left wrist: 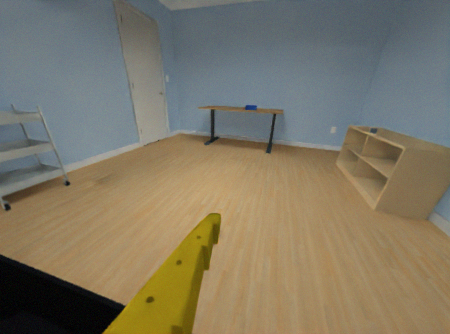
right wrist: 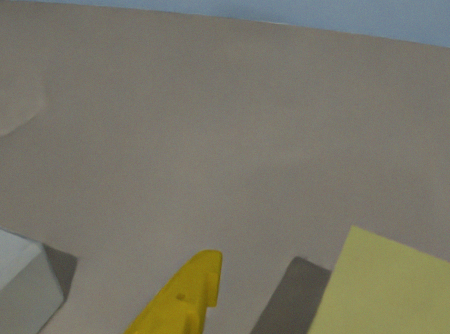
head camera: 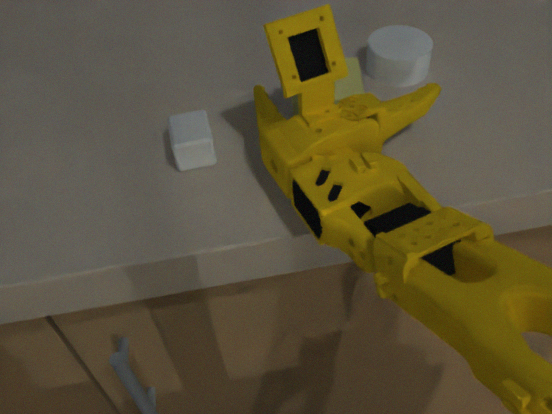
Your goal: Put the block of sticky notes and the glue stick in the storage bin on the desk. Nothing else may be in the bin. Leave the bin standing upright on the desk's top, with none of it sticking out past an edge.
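Places are measured from the left arm's base along level axes (x up, y left, z back), in millimetres.
Pixels of known places: left hand, its tool point: (left wrist: 219,224); right hand, its tool point: (right wrist: 220,272) (head camera: 262,90).
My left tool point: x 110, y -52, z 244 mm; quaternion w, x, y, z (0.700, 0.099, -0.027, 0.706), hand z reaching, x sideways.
Note:
Behind a point stands the place of what it marks.
The block of sticky notes, pale yellow, (head camera: 351,80) @(y -280, x 174, z -335 mm) (right wrist: 387,285) @(y -252, x 174, z -357 mm) stands on the counter, partly hidden by my right arm in the head view and cut off at the lower right in the right wrist view. My right gripper (head camera: 347,90) is wide open over it, with nothing held; in the right wrist view one notched jaw (right wrist: 207,275) @(y -221, x 166, z -355 mm) shows left of the block, with a gap between them. My left gripper (left wrist: 212,227) is fully open, with one jaw in view over the floor. A small blue object, possibly the storage bin, (left wrist: 251,107) @(y -411, x -12, z 3210 mm) sits on the far desk (left wrist: 227,109) @(y -820, x -63, z 3121 mm). No glue stick can be made out.
A white rounded block (head camera: 192,140) @(y -165, x 160, z -321 mm) (right wrist: 25,280) @(y -179, x 155, z -345 mm) lies left of the right gripper. A white cylinder (head camera: 400,55) @(y -333, x 159, z -373 mm) stands behind it at the right. The counter's front edge (head camera: 225,262) @(y -170, x 121, z -246 mm) runs below the arm. A shelf unit (left wrist: 415,175) @(y 1144, x -379, z 1763 mm) and a cart (left wrist: 50,140) @(y -2002, x -290, z 1186 mm) stand across the room.

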